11 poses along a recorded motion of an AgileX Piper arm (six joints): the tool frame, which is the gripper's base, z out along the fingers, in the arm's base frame.
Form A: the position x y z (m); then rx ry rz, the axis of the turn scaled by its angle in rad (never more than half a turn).
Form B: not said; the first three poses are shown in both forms.
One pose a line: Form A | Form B
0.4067, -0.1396, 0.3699, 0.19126, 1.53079, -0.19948 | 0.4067, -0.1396, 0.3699, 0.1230, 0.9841, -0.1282, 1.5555
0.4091, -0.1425, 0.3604, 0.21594, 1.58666, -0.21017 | 0.4091, -0.1425, 0.3604, 0.1337, 0.9824, -0.1301, 1.6150
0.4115, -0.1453, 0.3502, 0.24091, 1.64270, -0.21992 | 0.4115, -0.1453, 0.3502, 0.1438, 0.9808, -0.1313, 1.6748
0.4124, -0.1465, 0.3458, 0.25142, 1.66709, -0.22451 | 0.4124, -0.1465, 0.3458, 0.1478, 0.9802, -0.1320, 1.7008
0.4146, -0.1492, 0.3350, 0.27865, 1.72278, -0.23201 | 0.4146, -0.1492, 0.3350, 0.1583, 0.9786, -0.1318, 1.7605
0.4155, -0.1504, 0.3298, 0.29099, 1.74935, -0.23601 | 0.4155, -0.1504, 0.3298, 0.1627, 0.9778, -0.1319, 1.7890
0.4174, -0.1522, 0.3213, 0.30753, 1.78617, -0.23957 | 0.4174, -0.1522, 0.3213, 0.1682, 0.9770, -0.1310, 1.8282
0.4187, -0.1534, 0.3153, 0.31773, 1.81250, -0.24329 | 0.4187, -0.1534, 0.3153, 0.1712, 0.9765, -0.1311, 1.8562
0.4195, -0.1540, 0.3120, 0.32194, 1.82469, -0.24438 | 0.4195, -0.1540, 0.3120, 0.1723, 0.9763, -0.1308, 1.8689
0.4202, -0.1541, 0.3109, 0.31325, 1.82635, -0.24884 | 0.4202, -0.1541, 0.3109, 0.1675, 0.9768, -0.1331, 1.8697
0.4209, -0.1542, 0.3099, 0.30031, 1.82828, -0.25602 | 0.4209, -0.1542, 0.3099, 0.1606, 0.9775, -0.1369, 1.8704
